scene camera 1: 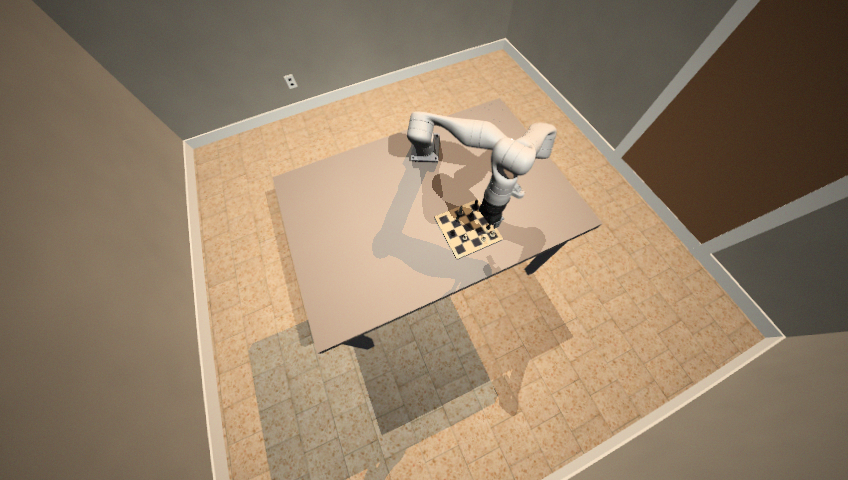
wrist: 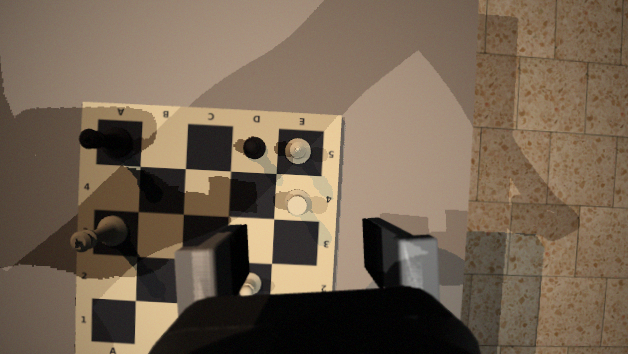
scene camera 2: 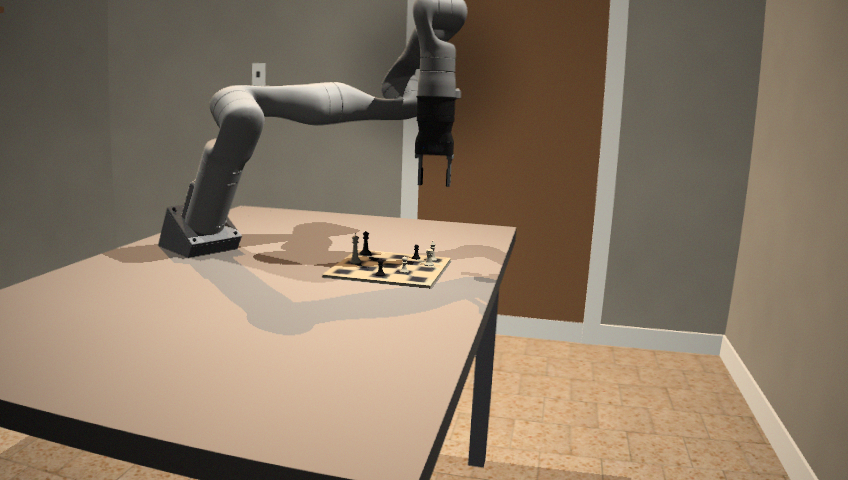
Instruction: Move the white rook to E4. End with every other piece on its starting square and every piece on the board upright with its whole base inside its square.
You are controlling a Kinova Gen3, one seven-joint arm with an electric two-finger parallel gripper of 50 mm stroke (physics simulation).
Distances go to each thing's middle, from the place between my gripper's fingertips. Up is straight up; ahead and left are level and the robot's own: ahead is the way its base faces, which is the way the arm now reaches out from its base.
Scene:
Right now my hand is 170 mm above the chessboard [scene camera 2: 419,275], 80 mm past it and 30 mm to the left of it. From my hand the other things lie so: tall black piece [wrist: 115,142] 160 mm behind, 140 mm below, 40 mm to the left.

